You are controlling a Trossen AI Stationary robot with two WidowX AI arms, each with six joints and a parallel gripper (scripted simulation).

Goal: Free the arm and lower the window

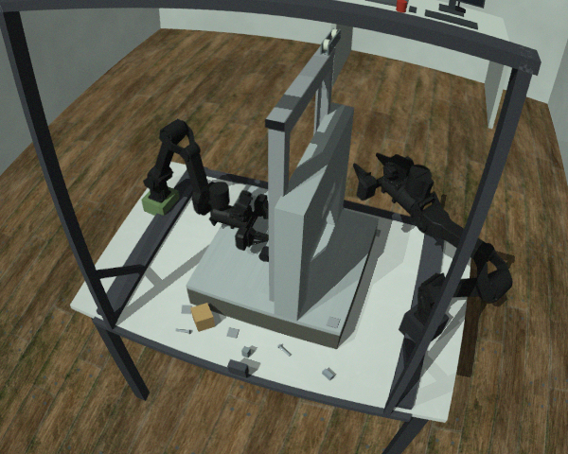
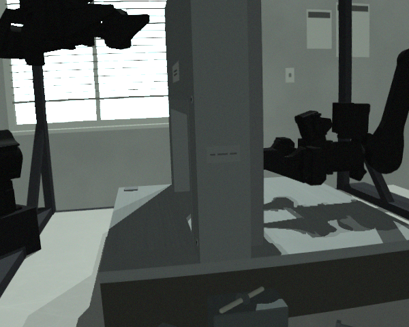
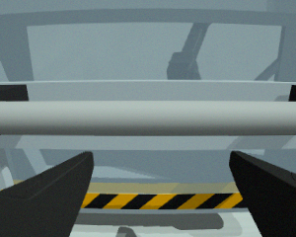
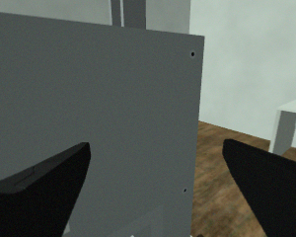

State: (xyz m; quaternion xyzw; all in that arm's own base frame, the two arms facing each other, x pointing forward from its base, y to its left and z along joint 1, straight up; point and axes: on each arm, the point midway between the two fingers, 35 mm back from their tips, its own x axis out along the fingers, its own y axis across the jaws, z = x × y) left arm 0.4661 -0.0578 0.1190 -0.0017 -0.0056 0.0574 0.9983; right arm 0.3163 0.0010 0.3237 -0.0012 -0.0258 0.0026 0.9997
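Right now my left hand is 70 mm to the left of the window sash, 70 mm below it and 10 mm short of it. Round my left hand: box: 290 mm behind, 150 mm below, 40 mm to the left.
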